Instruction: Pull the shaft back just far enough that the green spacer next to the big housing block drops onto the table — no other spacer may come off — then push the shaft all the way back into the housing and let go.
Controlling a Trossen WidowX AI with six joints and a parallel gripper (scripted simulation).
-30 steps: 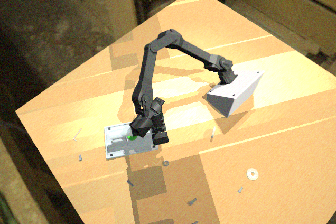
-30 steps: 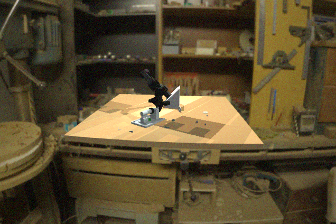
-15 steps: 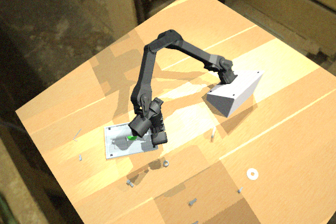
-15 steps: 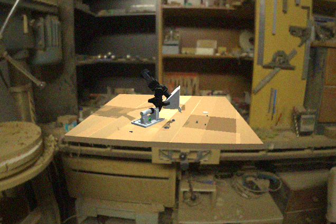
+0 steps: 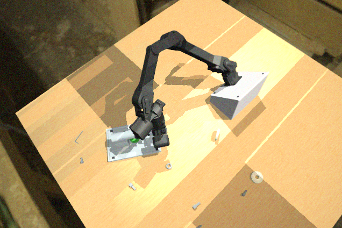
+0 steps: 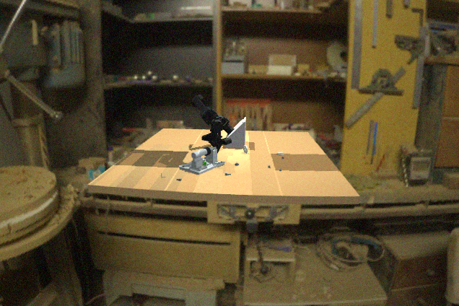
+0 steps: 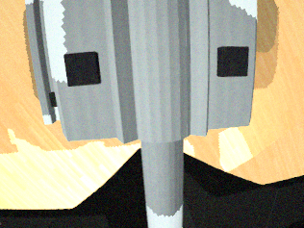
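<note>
Right now my gripper tip is 6 cm short of the grey shaft, 5 cm to the left of it and 3 cm below it. Also, from my gripper tip: green spacer (9 cm ahead, 8 cm to the right, 3 cm below); allen key (26 cm ahead, 29 cm to the right, 4 cm below).
</note>
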